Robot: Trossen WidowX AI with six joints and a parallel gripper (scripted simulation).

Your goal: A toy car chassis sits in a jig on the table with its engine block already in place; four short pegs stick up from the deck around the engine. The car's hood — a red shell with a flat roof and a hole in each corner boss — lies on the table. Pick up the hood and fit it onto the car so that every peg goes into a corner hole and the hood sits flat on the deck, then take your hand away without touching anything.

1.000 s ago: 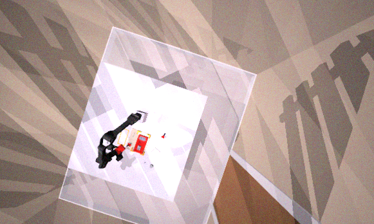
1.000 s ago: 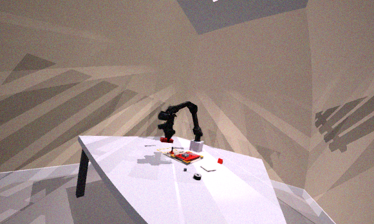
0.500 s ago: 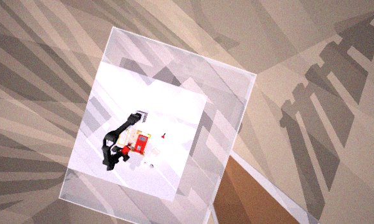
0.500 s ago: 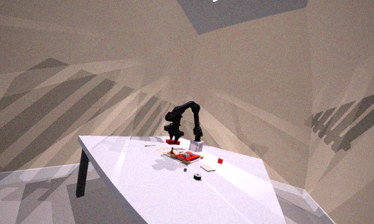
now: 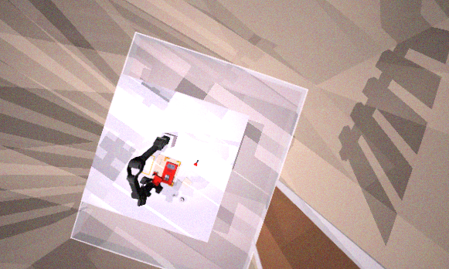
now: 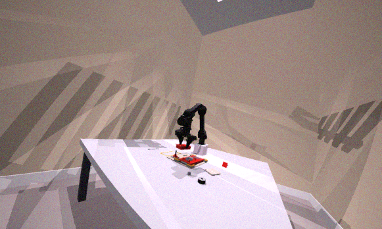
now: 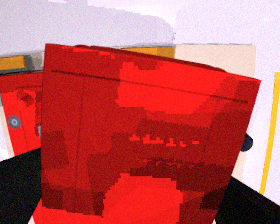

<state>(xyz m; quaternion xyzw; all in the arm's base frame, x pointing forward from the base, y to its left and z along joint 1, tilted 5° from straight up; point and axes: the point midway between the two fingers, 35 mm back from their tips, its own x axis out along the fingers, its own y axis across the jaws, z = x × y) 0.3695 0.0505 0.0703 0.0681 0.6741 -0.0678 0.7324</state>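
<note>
Right now my gripper tip is 8 cm above the engine block, 6 cm to the right of it and 3 cm past it. The rest, counted from my gripper tip: jig (10 cm below, 7 cm behind, 2 cm to the left); then grey bit (17 cm to the left, 12 cm ahead, 10 cm below); then red hood (1 cm above).
</note>
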